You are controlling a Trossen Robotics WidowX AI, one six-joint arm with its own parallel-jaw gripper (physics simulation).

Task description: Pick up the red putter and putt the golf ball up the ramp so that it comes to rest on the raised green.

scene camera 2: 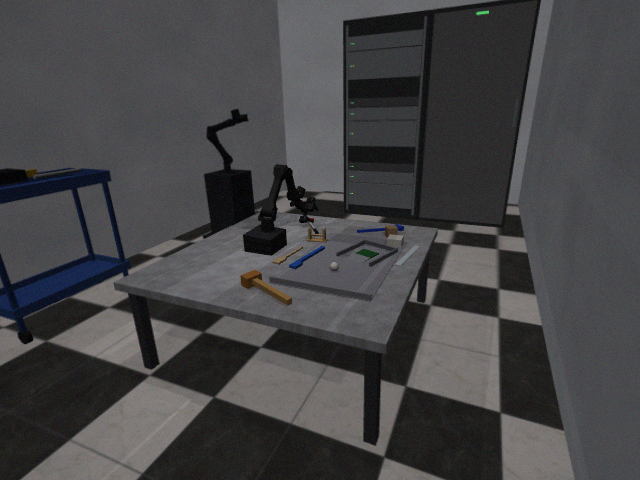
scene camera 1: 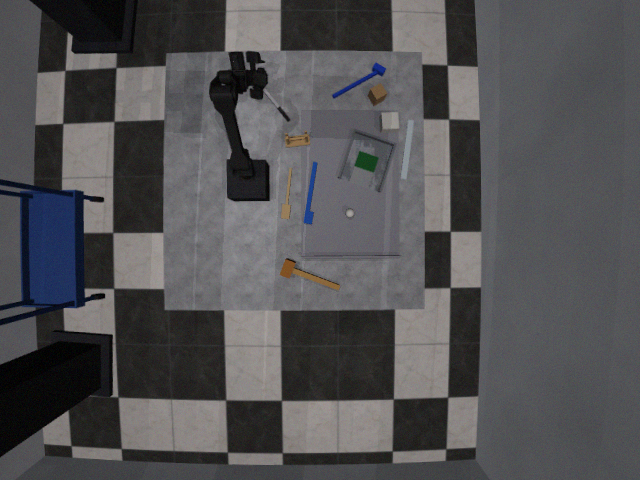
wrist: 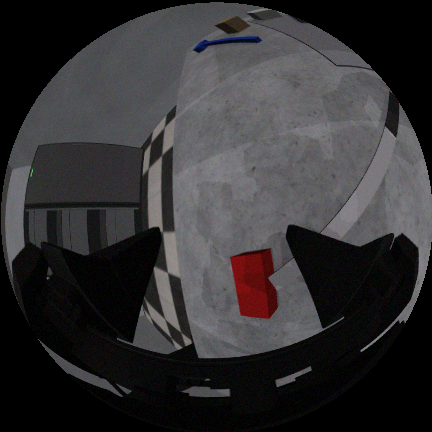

Labels:
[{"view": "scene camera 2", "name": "grey course slab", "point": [358, 258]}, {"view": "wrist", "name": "my gripper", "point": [225, 232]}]

